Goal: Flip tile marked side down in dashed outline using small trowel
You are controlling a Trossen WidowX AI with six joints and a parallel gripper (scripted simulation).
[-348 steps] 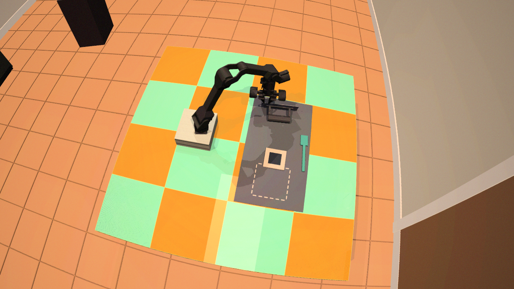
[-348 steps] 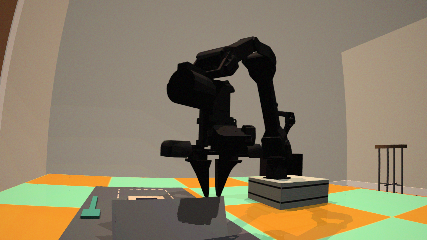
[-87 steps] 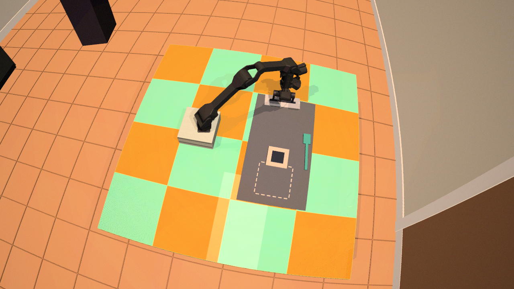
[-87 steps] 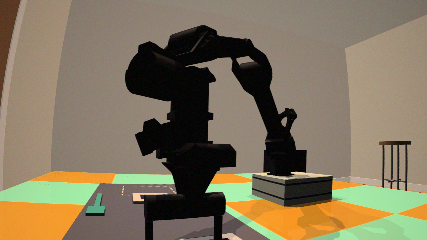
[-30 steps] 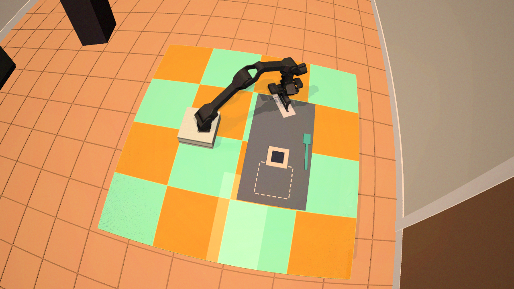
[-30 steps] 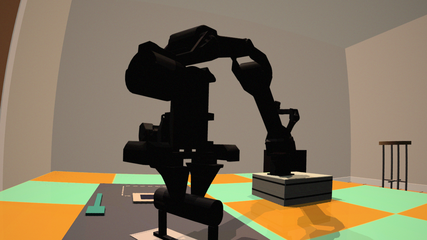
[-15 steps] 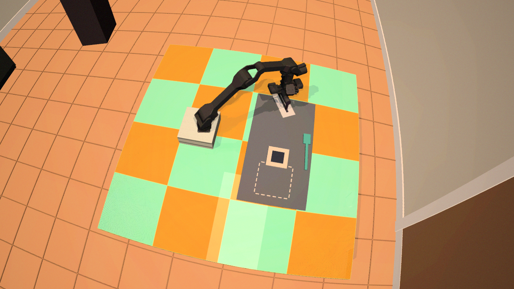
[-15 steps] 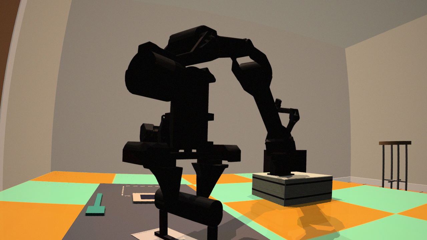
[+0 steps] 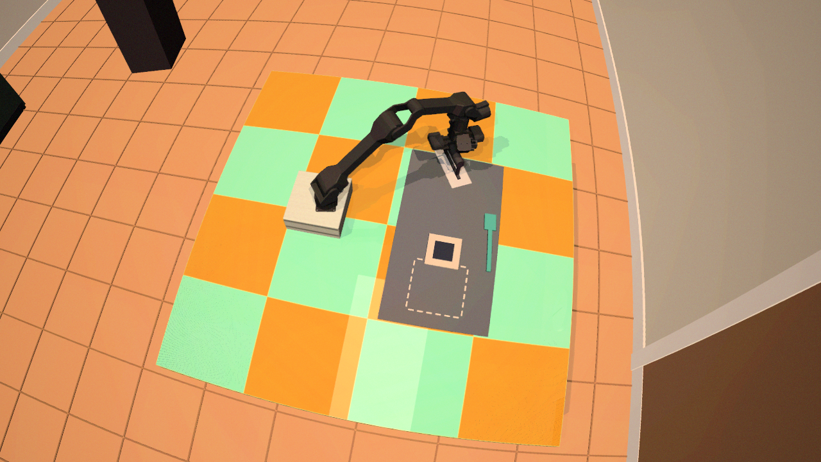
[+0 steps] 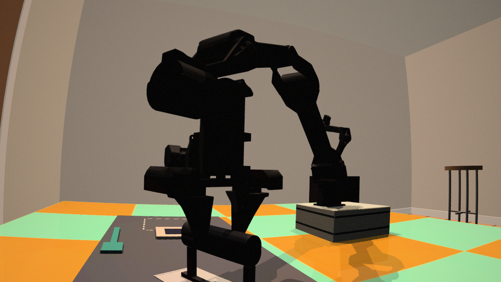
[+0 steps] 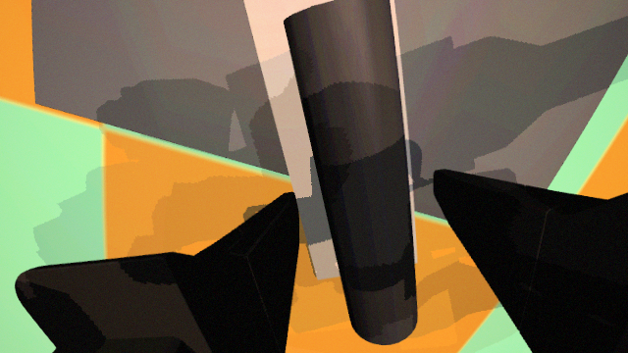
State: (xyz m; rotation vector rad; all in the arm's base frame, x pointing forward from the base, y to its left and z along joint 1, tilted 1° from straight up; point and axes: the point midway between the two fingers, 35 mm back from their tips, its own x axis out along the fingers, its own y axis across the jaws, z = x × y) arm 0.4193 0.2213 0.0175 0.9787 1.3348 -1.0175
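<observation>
Right now my gripper tip is 1 cm short of the small trowel, 2 cm to the left of it and 3 cm above it. From my gripper tip the other things lie so: pale tile: 4 cm behind, 35 cm to the right, 6 cm below; then grey mat: 3 cm behind, 29 cm to the right, 8 cm below; then green trowel-like tool: 12 cm ahead, 29 cm to the right, 6 cm below.
</observation>
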